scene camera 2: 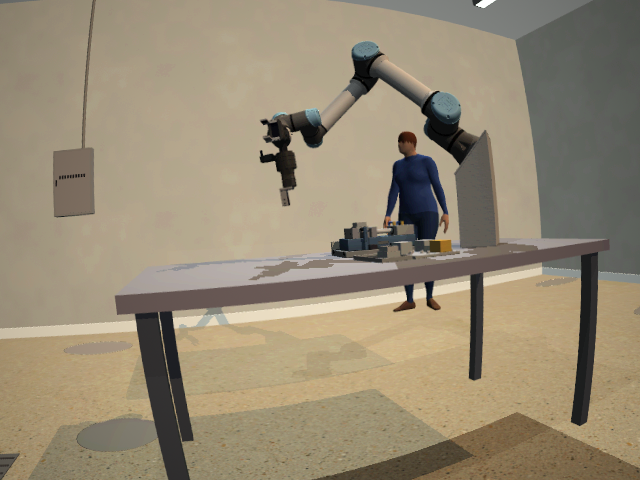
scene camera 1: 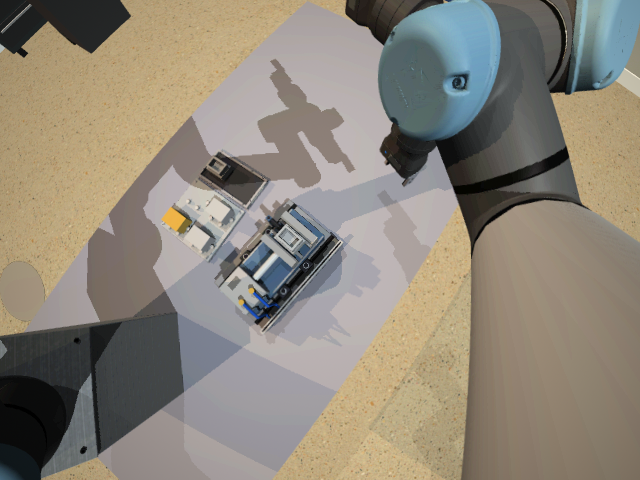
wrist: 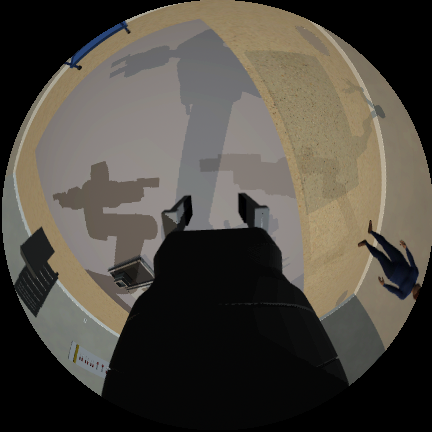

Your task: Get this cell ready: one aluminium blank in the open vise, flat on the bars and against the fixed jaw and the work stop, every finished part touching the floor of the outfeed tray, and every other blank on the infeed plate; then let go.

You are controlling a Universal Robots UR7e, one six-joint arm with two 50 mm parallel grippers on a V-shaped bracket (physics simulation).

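Observation:
My gripper is open and empty, pointing down high above the table, away from the vise and trays. The second gripper on the bracket points sideways, its fingers apart. In scene camera 1, a part with a square pocket sits between the jaws of the vise; jaw contact cannot be told. Another pocketed part is at one end of the dark outfeed tray. The infeed plate bears two light grey blanks and an orange block.
Blue nozzles with yellow tips stand at the vise's end. The grey pedestal stands at one end of the table. A person in blue stands behind the table. A wall cabinet hangs at the left.

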